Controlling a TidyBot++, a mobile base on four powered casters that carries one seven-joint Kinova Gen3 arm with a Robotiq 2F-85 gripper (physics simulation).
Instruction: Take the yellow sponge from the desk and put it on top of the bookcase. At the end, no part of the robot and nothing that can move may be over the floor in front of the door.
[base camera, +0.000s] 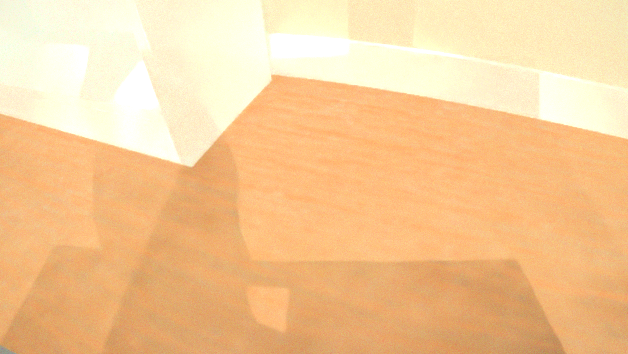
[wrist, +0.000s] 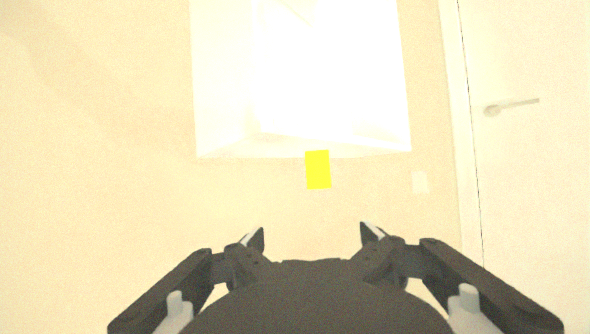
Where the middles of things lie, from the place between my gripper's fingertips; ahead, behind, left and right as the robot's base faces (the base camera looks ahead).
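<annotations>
For the yellow sponge (wrist: 317, 163), here's how it stands: my hand is 60 mm above it, 180 mm to the right of it and still 250 mm short of it.
</annotations>
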